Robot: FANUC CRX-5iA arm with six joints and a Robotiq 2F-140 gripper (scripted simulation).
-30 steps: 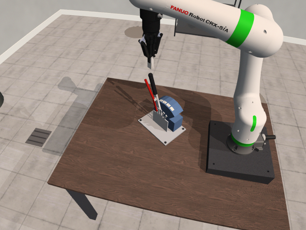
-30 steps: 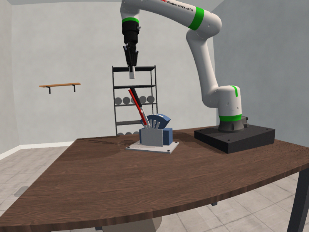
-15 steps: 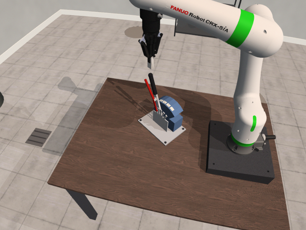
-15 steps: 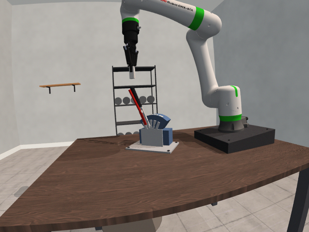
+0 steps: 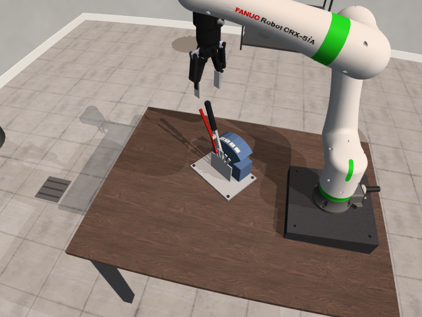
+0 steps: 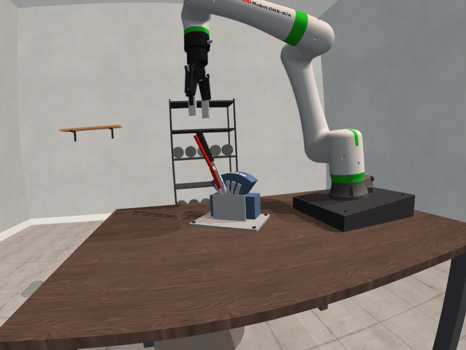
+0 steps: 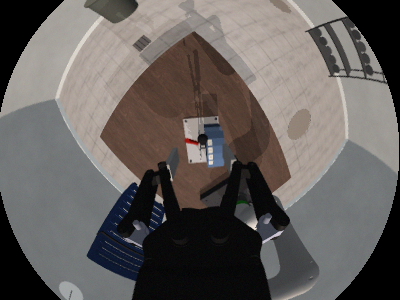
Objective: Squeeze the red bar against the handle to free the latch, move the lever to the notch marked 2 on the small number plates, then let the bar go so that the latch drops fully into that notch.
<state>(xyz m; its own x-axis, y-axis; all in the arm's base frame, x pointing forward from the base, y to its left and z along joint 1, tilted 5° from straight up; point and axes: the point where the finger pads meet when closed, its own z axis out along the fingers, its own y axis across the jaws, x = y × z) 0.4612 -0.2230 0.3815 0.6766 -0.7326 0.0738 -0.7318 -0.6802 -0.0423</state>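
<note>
Right now my hand is 2 cm past the red bar, 4 cm to the right of it and 21 cm above it.
</note>
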